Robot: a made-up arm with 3 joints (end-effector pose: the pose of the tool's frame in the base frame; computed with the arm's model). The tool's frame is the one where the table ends.
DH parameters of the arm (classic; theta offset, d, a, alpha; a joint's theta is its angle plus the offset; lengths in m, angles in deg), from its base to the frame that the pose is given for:
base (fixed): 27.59 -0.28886 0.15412 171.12
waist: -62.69 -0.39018 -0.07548 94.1
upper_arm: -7.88 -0.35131 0.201 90
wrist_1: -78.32 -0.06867 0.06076 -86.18
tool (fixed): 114.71 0.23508 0 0
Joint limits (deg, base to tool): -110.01..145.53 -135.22..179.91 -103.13..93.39
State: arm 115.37 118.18 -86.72
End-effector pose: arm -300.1 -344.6 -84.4 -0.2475 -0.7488 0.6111 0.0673
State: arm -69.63 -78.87 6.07
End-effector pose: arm 204.6 525.4 467.1 0.0724 0.0415 -0.9949 0.0560
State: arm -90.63 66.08 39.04
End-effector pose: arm 45.6 250.9 -308.9 0.8156 -0.1122 -0.1375 0.5507
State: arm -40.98 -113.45 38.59
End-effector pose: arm 415.9 151.8 470.7 -0.0619 -0.4187 0.8641 0.2725
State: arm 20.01 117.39 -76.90
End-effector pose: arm 593.3 -292.3 -67.7 -0.4381 0.7012 -0.4833 0.2877
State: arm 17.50 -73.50 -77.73
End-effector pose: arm 675.0 -12.0 346.1 0.4445 0.2846 0.5748 0.6253
